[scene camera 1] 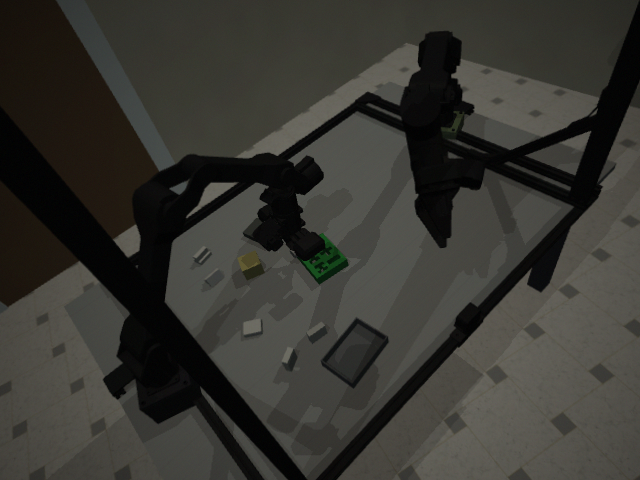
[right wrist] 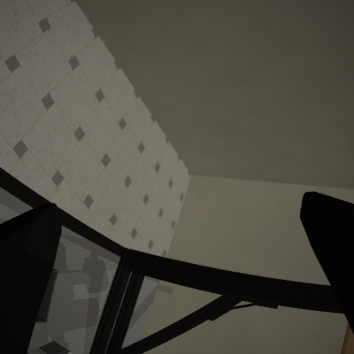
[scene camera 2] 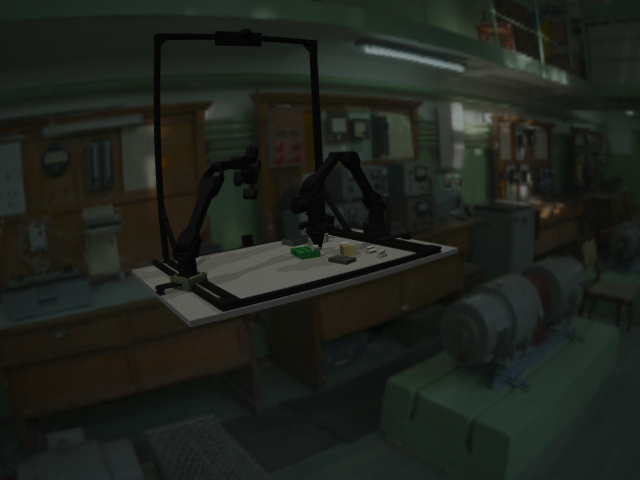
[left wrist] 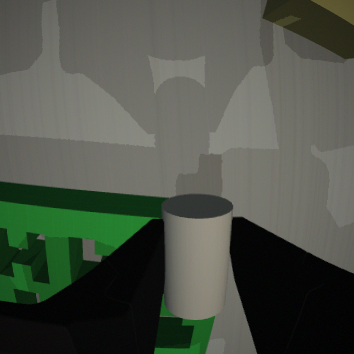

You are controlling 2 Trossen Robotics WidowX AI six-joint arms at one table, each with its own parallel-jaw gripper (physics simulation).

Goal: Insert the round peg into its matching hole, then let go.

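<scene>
The round peg (left wrist: 197, 270) is a pale cylinder, with its darker end face toward the top of the left wrist view. My left gripper (left wrist: 196, 229) is shut on it. The peg overlaps the edge of the green board (scene camera 1: 338, 266) (scene camera 2: 305, 252) (left wrist: 75, 220), which has several cut-out holes. Part of the board is hidden behind the left fingers, and I cannot make out the round hole or the exact gap between peg and board. My right gripper (scene camera 1: 442, 241) (right wrist: 182, 211) is open and empty, raised well away from the board.
A yellow block (scene camera 1: 250, 265) (scene camera 2: 346, 249) (left wrist: 310, 25) stands beside the board, with a dark flat piece (scene camera 2: 341, 259) nearby. White pieces (scene camera 1: 252, 327) (scene camera 1: 316, 331) (scene camera 1: 288, 358) lie near a dark tray (scene camera 1: 338, 374). Two more pale pieces (scene camera 1: 202, 254) (scene camera 1: 212, 277) lie left of the yellow block.
</scene>
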